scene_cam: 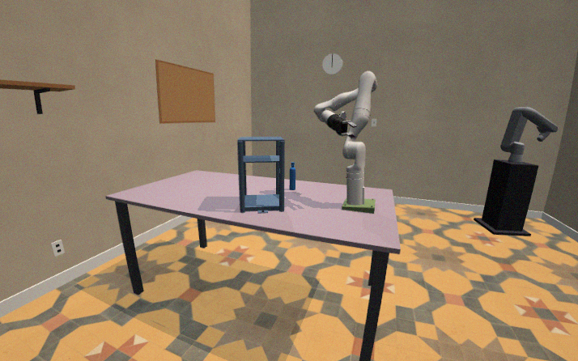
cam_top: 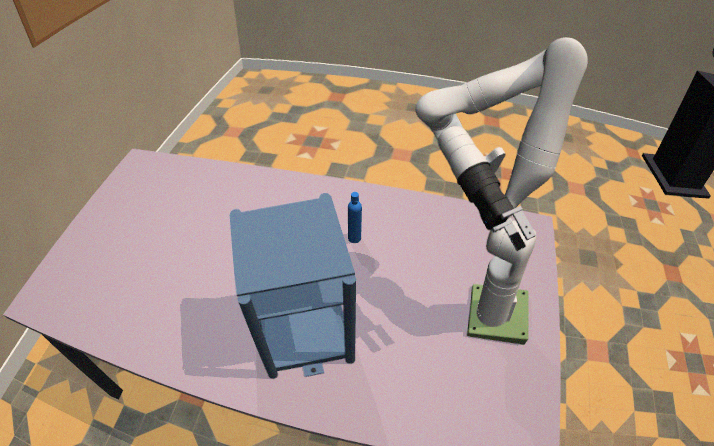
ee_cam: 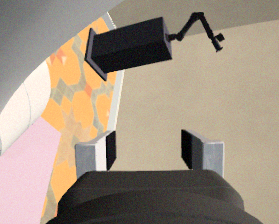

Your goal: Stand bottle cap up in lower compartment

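Now: hand 350 mm short of the blue bottle, 330 mm to the left of it and 290 mm above it. The rest, counted from my hand: shelving unit: 470 mm ahead, 230 mm below.
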